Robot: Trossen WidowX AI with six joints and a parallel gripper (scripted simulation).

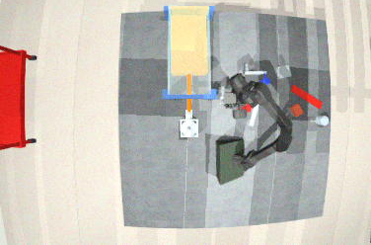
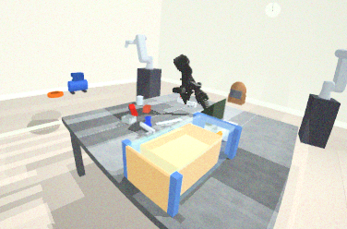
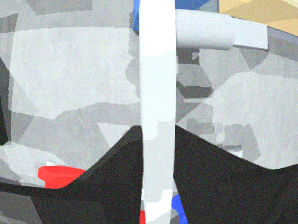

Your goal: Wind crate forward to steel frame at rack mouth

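The winch handle with red grip lies 10 mm behind my gripper tip, 10 mm to the right of it and 10 mm above it. Also, from my gripper tip: blue frame 40 mm ahead, 210 mm to the left, 80 mm below; white bar 80 mm behind, 160 mm to the right, 190 mm below; blue knob 70 mm ahead, 230 mm to the right, 160 mm below.
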